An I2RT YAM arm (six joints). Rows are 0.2 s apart.
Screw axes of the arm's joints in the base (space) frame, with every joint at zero. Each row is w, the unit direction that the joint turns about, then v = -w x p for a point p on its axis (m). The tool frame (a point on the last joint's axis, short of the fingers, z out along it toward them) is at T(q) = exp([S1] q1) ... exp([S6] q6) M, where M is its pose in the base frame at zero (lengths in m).
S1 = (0, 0, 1, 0, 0, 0)
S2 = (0, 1, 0, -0.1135, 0, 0.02)
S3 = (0, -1, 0, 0.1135, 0, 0.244)
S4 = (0, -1, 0, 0.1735, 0, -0.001)
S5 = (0, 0, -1, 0, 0.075, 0)
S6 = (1, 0, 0, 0, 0.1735, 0)
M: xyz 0.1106 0 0.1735 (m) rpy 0 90 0 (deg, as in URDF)
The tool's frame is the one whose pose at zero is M.
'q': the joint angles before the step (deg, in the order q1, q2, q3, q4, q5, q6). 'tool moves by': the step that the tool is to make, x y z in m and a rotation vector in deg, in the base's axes. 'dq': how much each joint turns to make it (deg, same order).
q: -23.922 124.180 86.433 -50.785 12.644 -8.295
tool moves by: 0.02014 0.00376 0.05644 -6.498 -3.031 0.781
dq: 1.989 -2.295 9.487 -6.689 4.875 0.897
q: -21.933 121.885 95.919 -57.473 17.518 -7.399
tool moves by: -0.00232 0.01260 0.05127 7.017 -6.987 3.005
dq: 0.721 -5.025 4.155 -5.049 -9.332 -0.918
